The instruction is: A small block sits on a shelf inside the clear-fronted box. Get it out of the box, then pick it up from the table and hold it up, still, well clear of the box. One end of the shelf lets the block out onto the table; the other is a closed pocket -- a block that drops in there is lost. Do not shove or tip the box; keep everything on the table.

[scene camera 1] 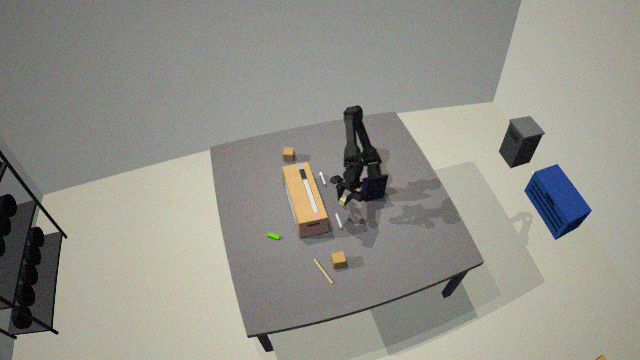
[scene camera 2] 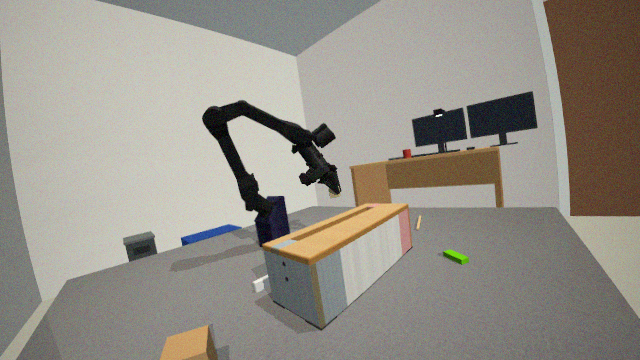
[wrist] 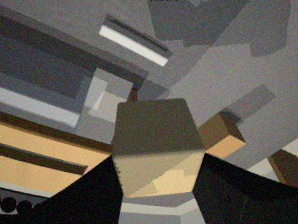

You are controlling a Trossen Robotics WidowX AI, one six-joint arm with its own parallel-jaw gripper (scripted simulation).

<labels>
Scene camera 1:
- long box: 310,217
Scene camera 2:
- gripper: 339,192
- long box: 316,272
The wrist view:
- gripper: 154,156
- long box: 64,115
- small tan block: 156,150
</labels>
